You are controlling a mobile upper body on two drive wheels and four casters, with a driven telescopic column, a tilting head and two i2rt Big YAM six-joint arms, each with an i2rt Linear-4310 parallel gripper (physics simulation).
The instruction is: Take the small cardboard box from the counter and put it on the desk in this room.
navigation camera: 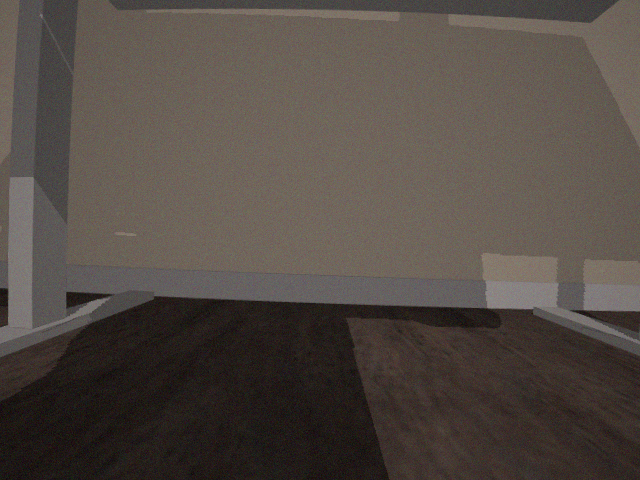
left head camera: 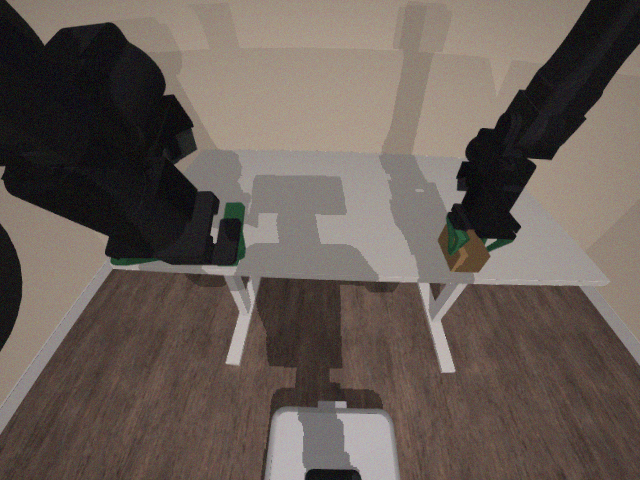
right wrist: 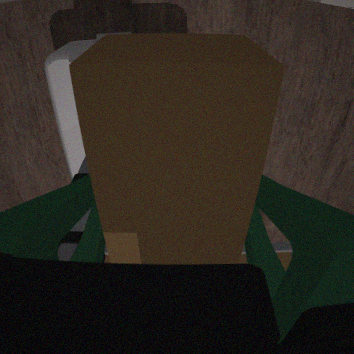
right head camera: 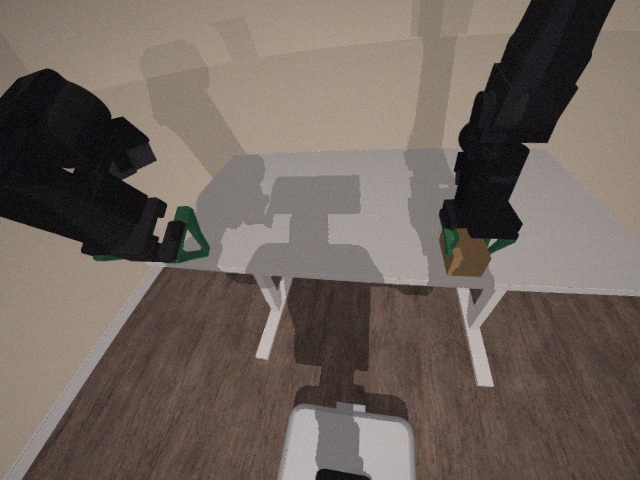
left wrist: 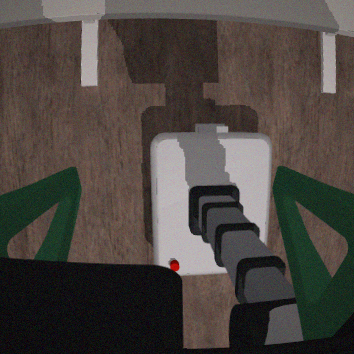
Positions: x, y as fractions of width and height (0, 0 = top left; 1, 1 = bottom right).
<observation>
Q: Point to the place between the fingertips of the left gripper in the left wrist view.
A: At 0.50, 0.50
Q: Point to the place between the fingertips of the right gripper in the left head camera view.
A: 0.73, 0.53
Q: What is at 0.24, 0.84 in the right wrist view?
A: The right gripper.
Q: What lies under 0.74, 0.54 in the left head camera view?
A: A small cardboard box.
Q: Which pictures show the right gripper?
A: The left head camera view, the right wrist view and the right head camera view only.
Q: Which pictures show the small cardboard box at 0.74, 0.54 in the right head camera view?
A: The left head camera view, the right wrist view and the right head camera view only.
</observation>
